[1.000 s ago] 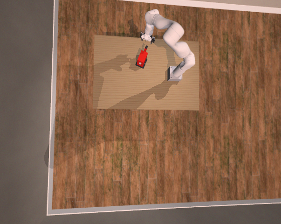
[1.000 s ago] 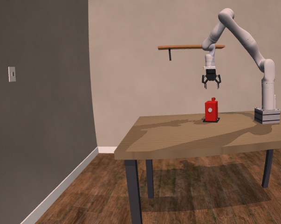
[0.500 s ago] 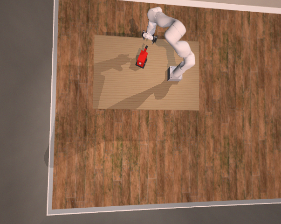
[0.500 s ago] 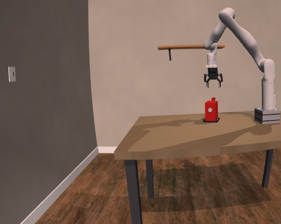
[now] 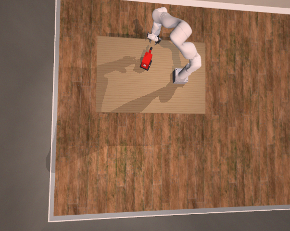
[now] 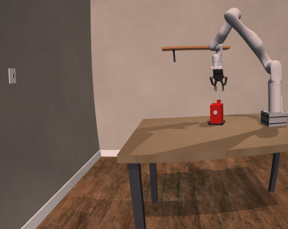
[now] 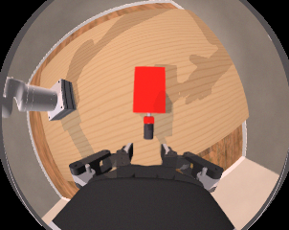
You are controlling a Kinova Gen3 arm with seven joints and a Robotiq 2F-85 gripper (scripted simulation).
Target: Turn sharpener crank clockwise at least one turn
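The dark crank knob lies 10 mm ahead of my hand, 10 mm to the left of it and 90 mm below it.
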